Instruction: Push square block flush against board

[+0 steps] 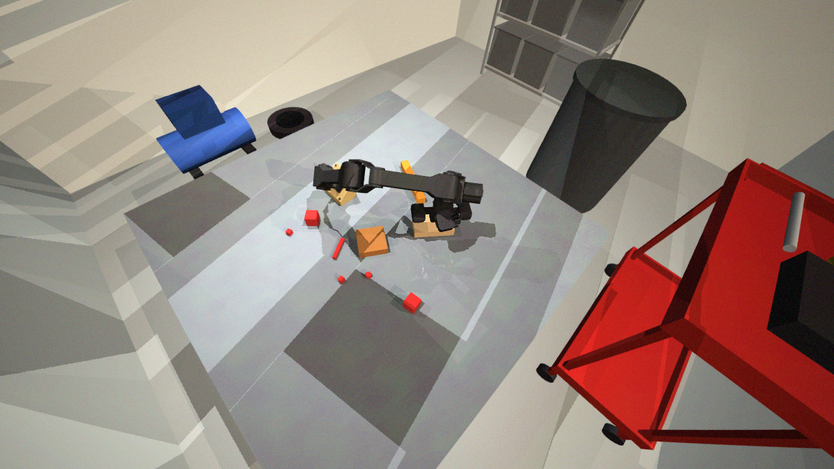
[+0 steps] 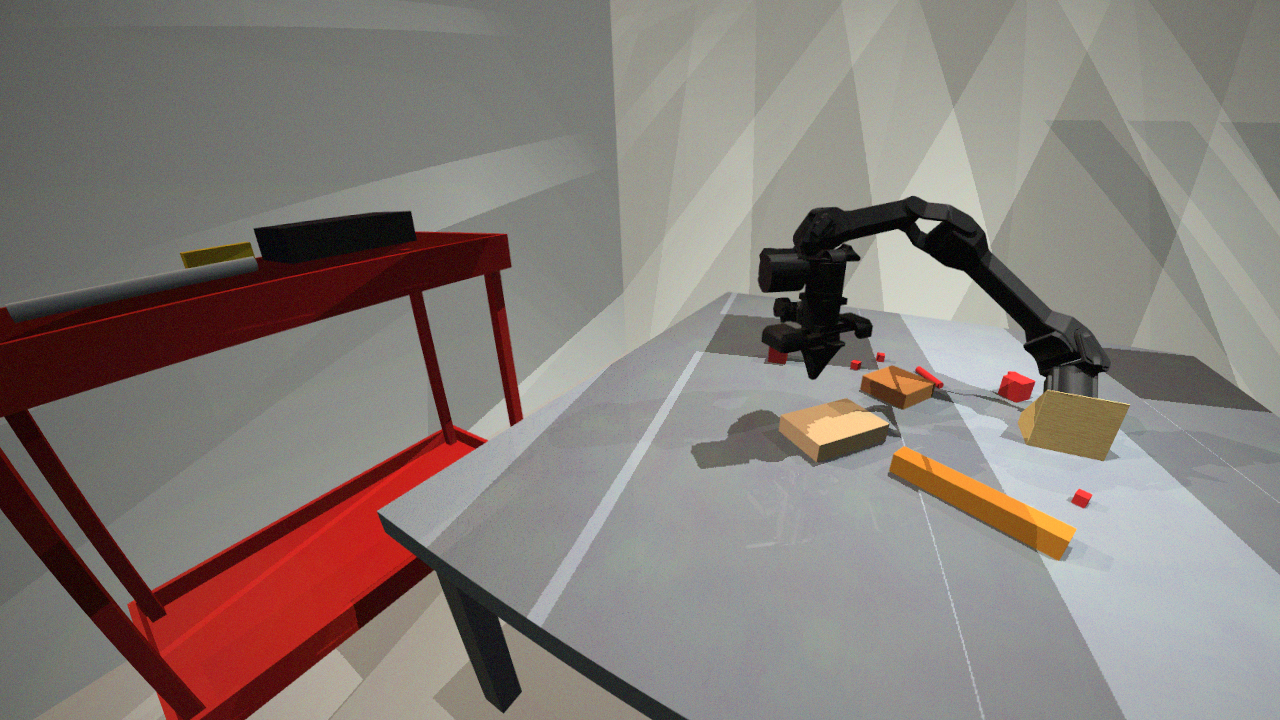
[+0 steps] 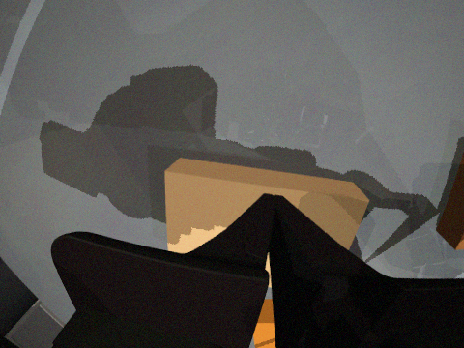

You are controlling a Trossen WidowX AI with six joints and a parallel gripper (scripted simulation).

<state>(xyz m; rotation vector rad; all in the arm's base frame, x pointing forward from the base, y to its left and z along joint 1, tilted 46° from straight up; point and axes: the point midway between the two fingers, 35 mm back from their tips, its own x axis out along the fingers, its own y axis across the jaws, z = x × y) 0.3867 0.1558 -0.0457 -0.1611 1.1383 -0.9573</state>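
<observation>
The red stick is 290 mm to the right of my gripper tip, 180 mm behind it and 70 mm below it. Also, from my gripper tip: orange bar 260 mm behind, 110 mm to the left, 60 mm below; square block 190 mm to the right, 130 mm behind, 60 mm below; board 60 mm below, 50 mm behind, 30 mm to the left.
</observation>
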